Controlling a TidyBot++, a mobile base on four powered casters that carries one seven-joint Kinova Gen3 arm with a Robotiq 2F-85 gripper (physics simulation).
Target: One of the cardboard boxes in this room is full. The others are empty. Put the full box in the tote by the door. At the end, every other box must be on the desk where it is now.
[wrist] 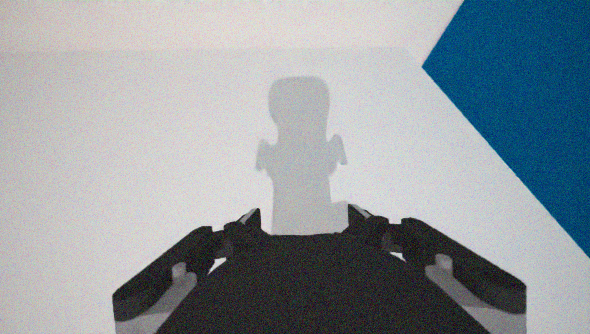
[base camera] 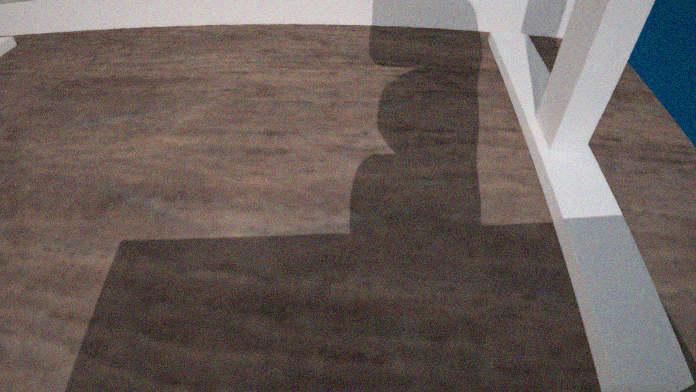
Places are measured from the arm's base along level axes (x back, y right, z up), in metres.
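Where they show: gripper, fingertip midpoint: (wrist: 303, 216).
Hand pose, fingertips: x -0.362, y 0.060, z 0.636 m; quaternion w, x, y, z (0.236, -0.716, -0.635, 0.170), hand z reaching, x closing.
After its pixels a point has its place.
My gripper (wrist: 303, 216) @(x -0.362, y 0.060, z 0.636 m) shows at the bottom middle of the wrist view, its two fingers wide apart with nothing between them. It is over the white desk top (wrist: 150, 150) @(x -0.552, y -0.198, z 0.553 m), and the arm and gripper cast a grey shadow on that surface straight ahead of the fingers. In the base camera view the desk's white leg (base camera: 582, 175) @(x -0.439, y 0.317, z -0.372 m) and its foot bar stand at the right. The cardboard boxes and the tote do not show in either view. The gripper does not show in the base camera view.
A blue surface (wrist: 530, 100) @(x -0.533, y 0.581, z 0.582 m) (base camera: 667, 65) @(x -0.680, y 0.602, z -0.339 m) lies past the desk's edge on the right. A pale band, likely the wall, runs along the top of the wrist view. The brown wood floor (base camera: 200, 125) @(x -0.612, y -0.214, z -0.397 m) carries the robot's dark shadow. A white strip (base camera: 200, 12) @(x -1.023, y -0.307, z -0.366 m) crosses the far side of the floor.
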